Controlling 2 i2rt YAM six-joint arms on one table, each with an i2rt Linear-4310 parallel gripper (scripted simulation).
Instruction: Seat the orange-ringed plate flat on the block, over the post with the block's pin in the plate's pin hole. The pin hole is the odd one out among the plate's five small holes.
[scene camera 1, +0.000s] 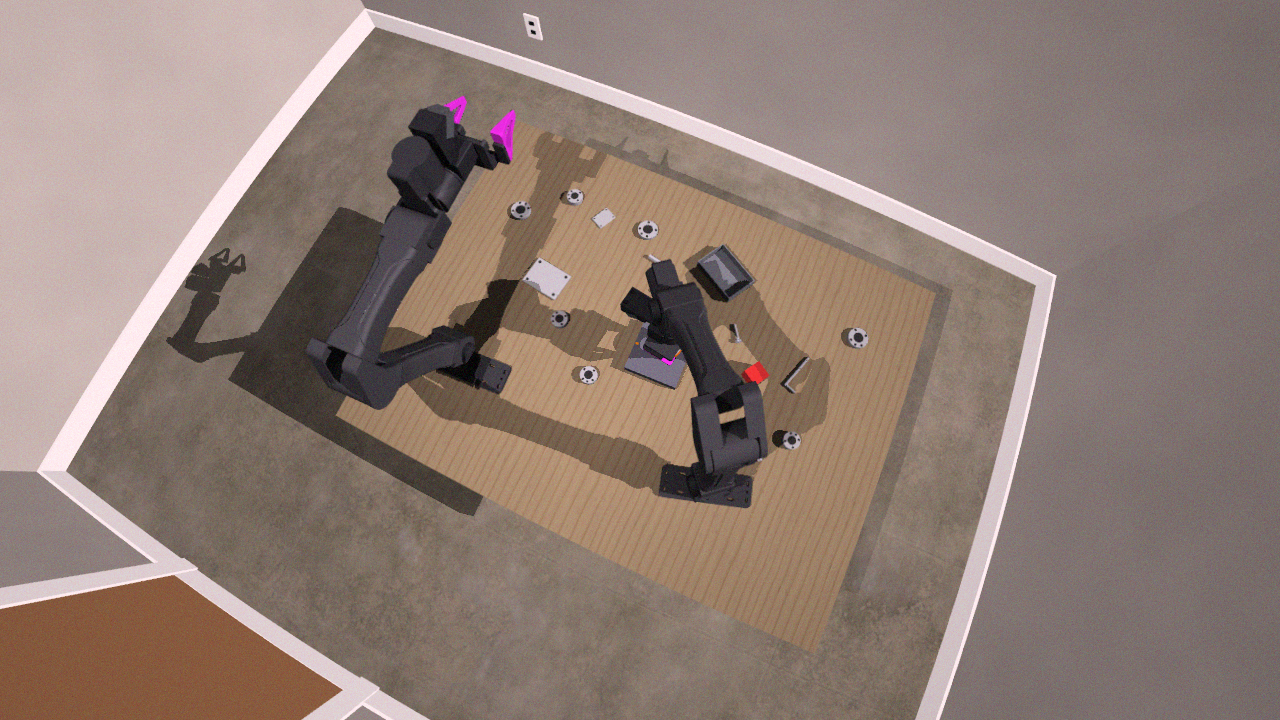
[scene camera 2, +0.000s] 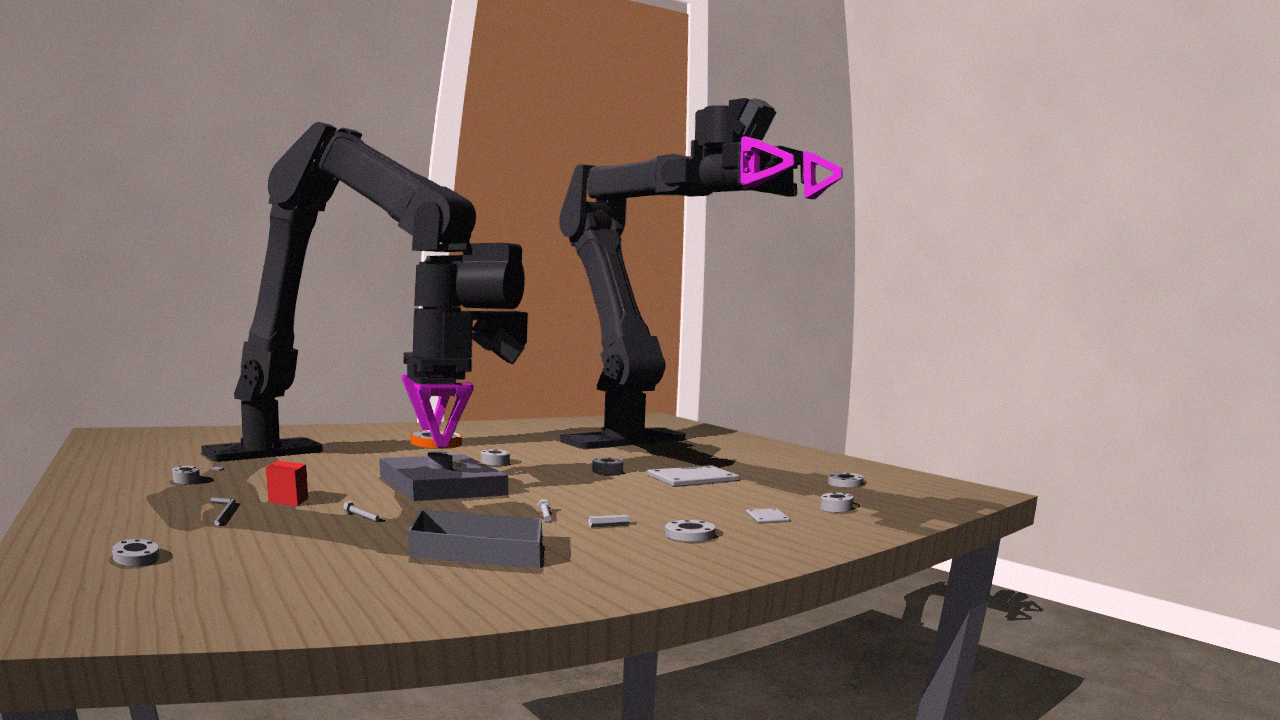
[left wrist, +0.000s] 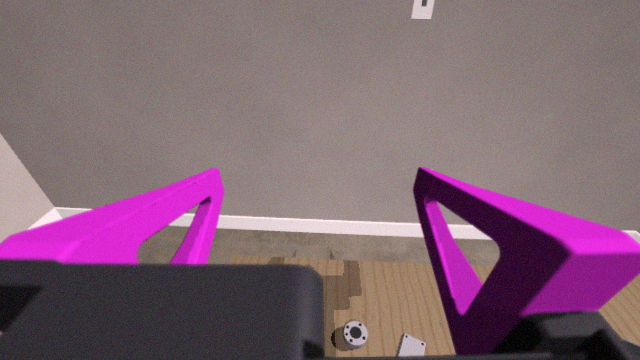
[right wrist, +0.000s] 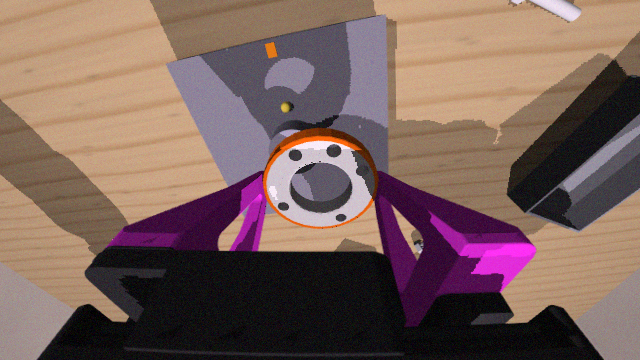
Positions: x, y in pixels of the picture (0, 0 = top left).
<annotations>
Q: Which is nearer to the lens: the grey box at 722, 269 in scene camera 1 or the grey block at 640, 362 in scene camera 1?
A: The grey block.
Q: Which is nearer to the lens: the red cube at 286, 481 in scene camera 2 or the flat grey plate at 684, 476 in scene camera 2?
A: The red cube.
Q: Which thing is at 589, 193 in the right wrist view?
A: A grey box.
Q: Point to the left gripper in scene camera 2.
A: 818, 166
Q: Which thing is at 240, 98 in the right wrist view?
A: A grey block.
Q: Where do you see the right gripper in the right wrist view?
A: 320, 180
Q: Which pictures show the grey block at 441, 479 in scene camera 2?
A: Scene camera 1, scene camera 2 and the right wrist view only.
</annotations>
